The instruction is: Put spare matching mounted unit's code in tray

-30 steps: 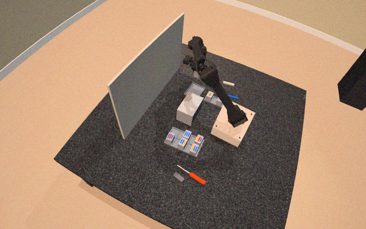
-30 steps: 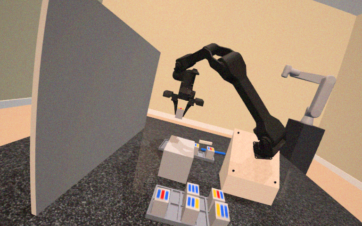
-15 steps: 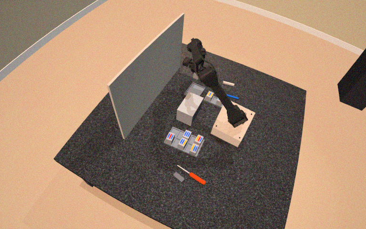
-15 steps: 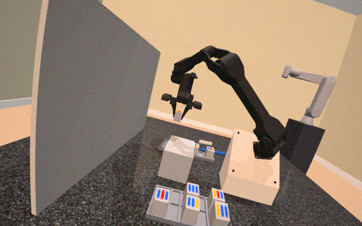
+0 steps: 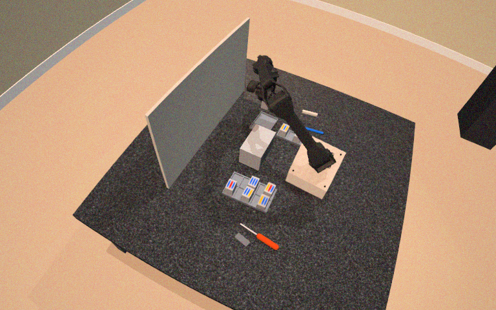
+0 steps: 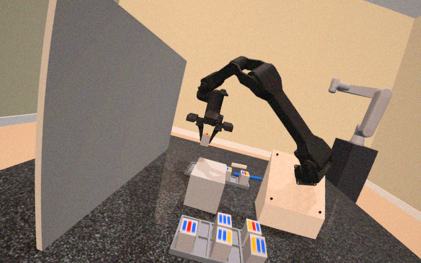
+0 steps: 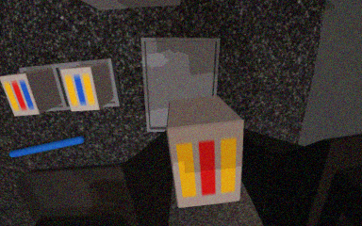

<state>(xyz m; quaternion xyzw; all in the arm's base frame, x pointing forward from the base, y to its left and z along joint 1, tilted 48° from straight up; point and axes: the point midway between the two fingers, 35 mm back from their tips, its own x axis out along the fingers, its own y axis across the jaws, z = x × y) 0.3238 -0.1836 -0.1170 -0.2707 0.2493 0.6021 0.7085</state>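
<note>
Right now my gripper tip is 10 mm past the grey tray and 130 mm above it. Also, from my gripper tip: blue pen (230 mm behind, 60 mm to the right, 120 mm below); tall grey panel (210 mm ahead, 170 mm to the left, 90 mm above).
</note>
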